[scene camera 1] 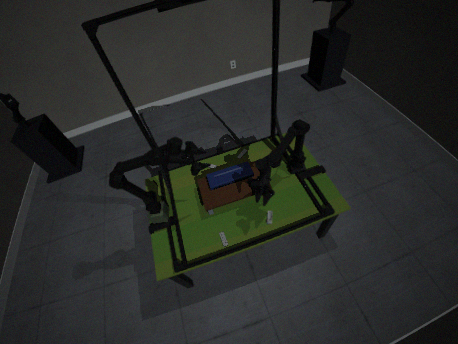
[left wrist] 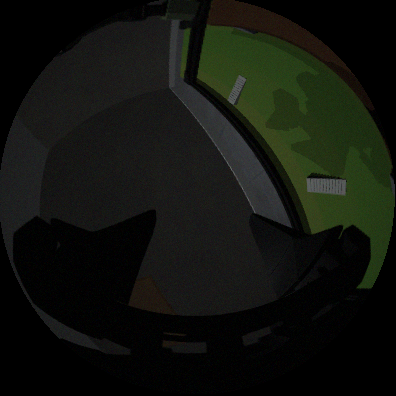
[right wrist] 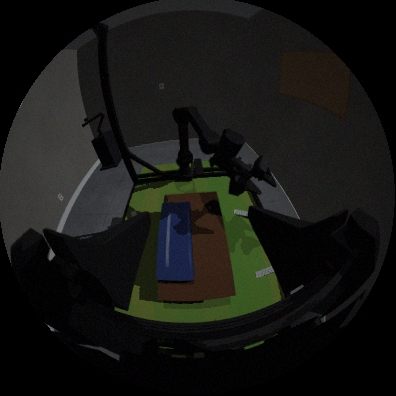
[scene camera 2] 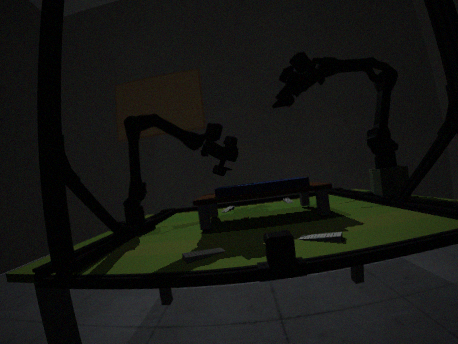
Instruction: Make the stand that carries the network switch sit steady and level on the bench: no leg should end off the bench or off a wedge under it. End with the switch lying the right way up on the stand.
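Places are measured from the left arm's base along level axes (x ahead, y right, z down), in centimetres.
Pixels of known places: left gripper, fingertip midpoint: [scene camera 1: 260, 204] [left wrist: 204, 217] [right wrist: 267, 189]; right gripper, fingertip midpoint: [scene camera 1: 208, 158] [right wrist: 199, 214] [scene camera 2: 274, 102]; left arm's base, link origin: [scene camera 1: 297, 164] [right wrist: 184, 170] [scene camera 2: 135, 222]; right arm's base, link origin: [scene camera 1: 155, 209] [scene camera 2: 386, 167].
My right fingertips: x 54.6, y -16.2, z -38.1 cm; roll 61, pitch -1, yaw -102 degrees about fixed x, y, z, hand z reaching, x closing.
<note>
Ahead of a thing's pixels: the offset from my right fingertips to its top centre. "spot": to the spot under its first point. Level surfaces: height alone.
A blue switch @[dx -8.2, dy +9.4, dz +28.6 cm] [scene camera 1: 230, 175] [scene camera 2: 262, 188] [right wrist: 175, 245] lies flat along one long side of the brown stand [scene camera 1: 220, 198] [scene camera 2: 321, 186] [right wrist: 212, 262]. Whether its proper side is up is unclear. The stand's two front legs [scene camera 2: 204, 217] [scene camera 2: 323, 201] are on the green bench in scene camera 2; slight tilt cannot be judged. Pale wedges @[dx +0.4, dy -27.4, dz +40.3 cm] [scene camera 1: 223, 238] @[dx -28.7, dy -17.9, dz +40.3 cm] [scene camera 1: 269, 217] @[dx -18.6, dy +35.8, dz +40.3 cm] [scene camera 2: 203, 254] @[dx +5.9, dy +29.0, dz +40.3 cm] [scene camera 2: 321, 236] [left wrist: 237, 90] [left wrist: 326, 185] lie loose beside the stand, and two more @[spot: dx -28.0, dy -16.7, dz +41.0 cm] [scene camera 2: 228, 209] @[spot: dx +0.1, dy -27.3, dz +40.9 cm] [scene camera 2: 287, 200] behind it. My left gripper [scene camera 2: 222, 170] [left wrist: 204, 217] and right gripper [scene camera 2: 282, 103] [right wrist: 199, 212] are open and empty above the stand's height.
A black frame with tall posts [scene camera 1: 274, 75] [scene camera 2: 51, 125] surrounds the green bench @[dz +41.5 cm] [scene camera 1: 190, 225] [scene camera 2: 400, 220]. A dark block [scene camera 2: 280, 249] stands at the front rail in scene camera 2. The pictures are dark, and arm shadows cross the bench and stand.
</note>
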